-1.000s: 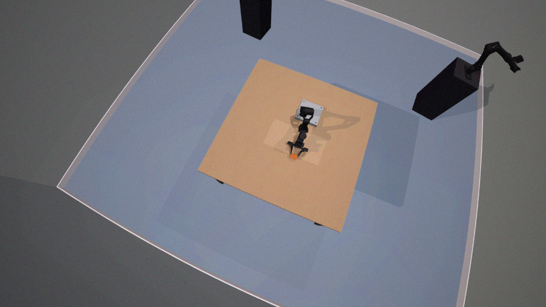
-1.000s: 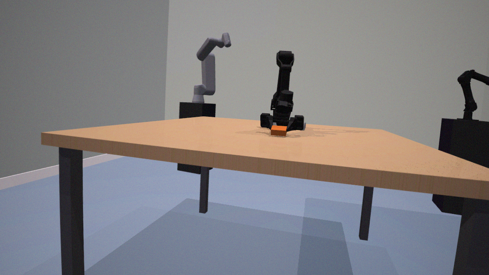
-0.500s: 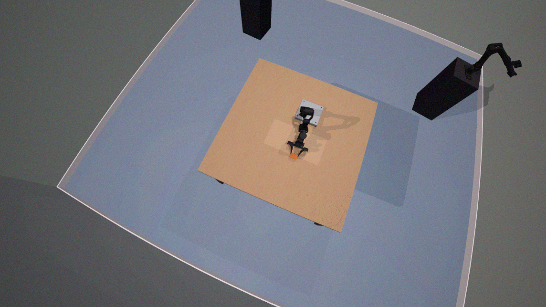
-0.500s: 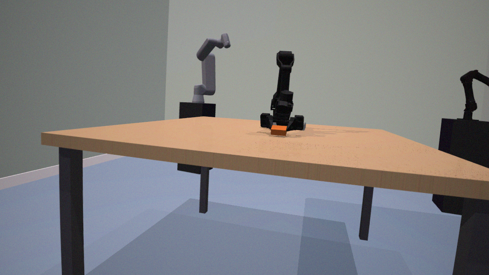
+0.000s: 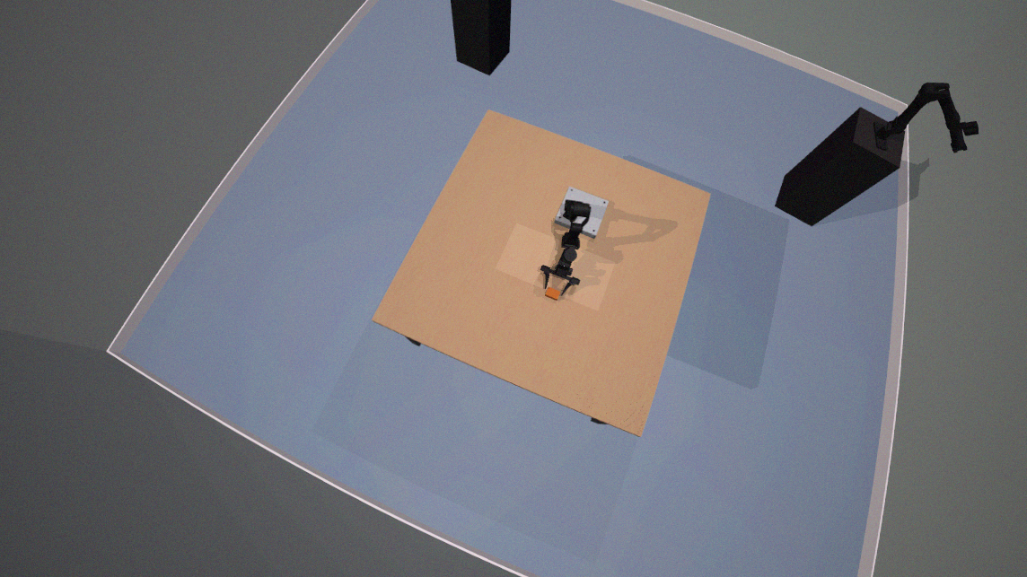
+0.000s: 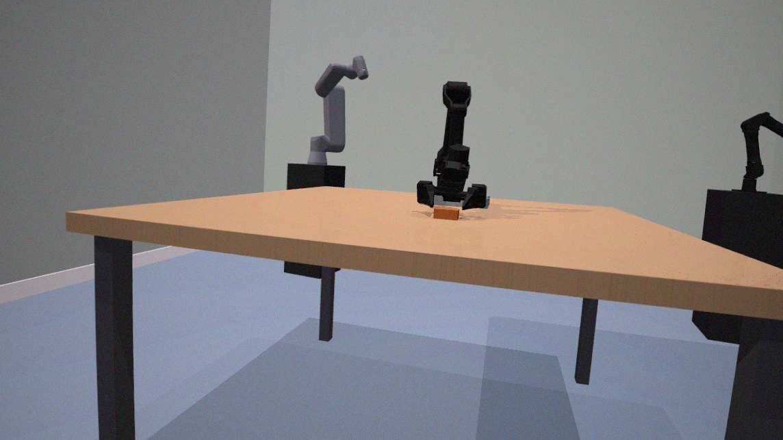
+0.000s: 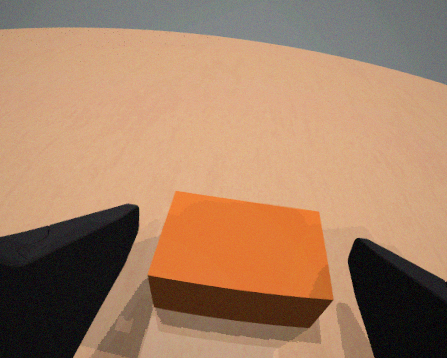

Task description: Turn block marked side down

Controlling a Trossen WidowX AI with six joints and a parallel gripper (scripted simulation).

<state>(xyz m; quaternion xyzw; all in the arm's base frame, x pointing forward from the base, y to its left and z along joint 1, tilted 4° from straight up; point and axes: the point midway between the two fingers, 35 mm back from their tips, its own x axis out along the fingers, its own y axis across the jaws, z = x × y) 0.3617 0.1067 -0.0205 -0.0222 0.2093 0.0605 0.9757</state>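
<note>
The block lies 20 mm below my gripper tip.
</note>
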